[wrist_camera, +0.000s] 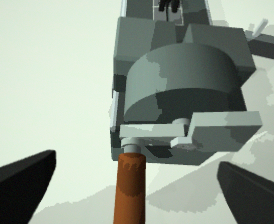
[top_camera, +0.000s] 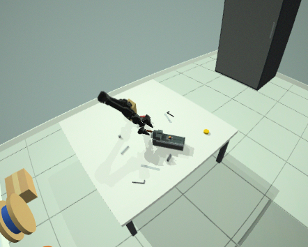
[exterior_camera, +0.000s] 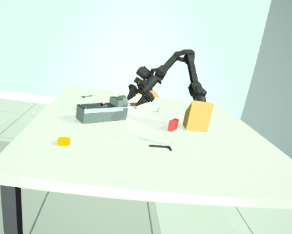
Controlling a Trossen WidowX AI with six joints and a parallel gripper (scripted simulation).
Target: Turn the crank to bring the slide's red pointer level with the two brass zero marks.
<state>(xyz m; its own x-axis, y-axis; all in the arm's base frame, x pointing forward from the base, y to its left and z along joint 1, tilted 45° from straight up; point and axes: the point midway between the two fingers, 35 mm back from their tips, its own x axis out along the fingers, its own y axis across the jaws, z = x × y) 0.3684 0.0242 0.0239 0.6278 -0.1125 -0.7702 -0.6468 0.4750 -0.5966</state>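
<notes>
Right now the orange crank handle is 20 mm behind my gripper tip, 10 mm to the right of it and 10 mm below it. From my gripper tip the other things lie so: yellow disc: 220 mm ahead, 450 mm to the left, 80 mm below; black hex key: 200 mm behind, 330 mm to the left, 90 mm below; red pointer: 140 mm ahead, 90 mm to the left, 10 mm below.
</notes>
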